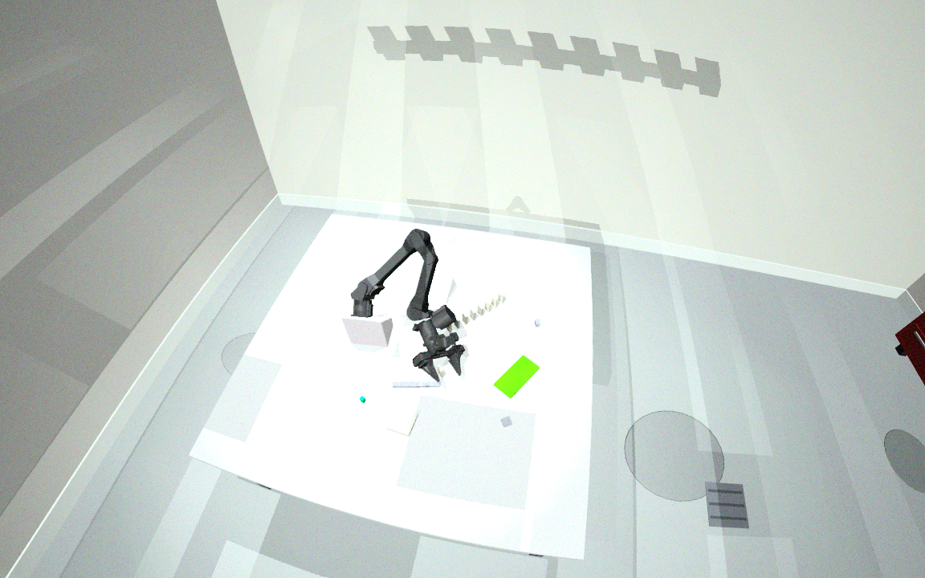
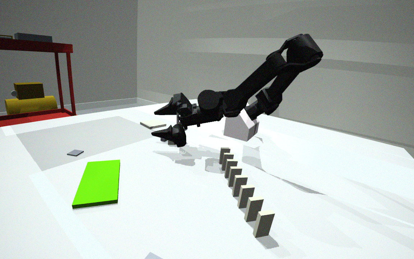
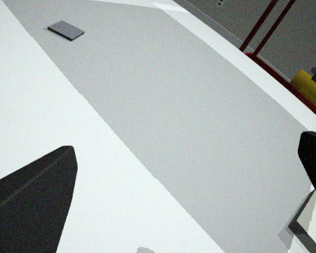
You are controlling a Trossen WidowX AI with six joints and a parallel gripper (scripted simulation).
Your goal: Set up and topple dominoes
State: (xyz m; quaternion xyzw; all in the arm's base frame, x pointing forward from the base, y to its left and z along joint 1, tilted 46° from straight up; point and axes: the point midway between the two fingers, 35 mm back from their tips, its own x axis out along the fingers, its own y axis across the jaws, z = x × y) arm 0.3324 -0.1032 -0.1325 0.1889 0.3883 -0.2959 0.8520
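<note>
Right now the grey bar is 120 mm behind my gripper tip, 10 mm to the right of it and 70 mm below it. From my gripper tip the other things lie so: green slab (220 mm ahead, 70 mm to the left, 70 mm below); then small grey tile (200 mm ahead, 100 mm to the right, 70 mm below); then flat cream tile (140 mm behind, 150 mm to the right, 70 mm below).
</note>
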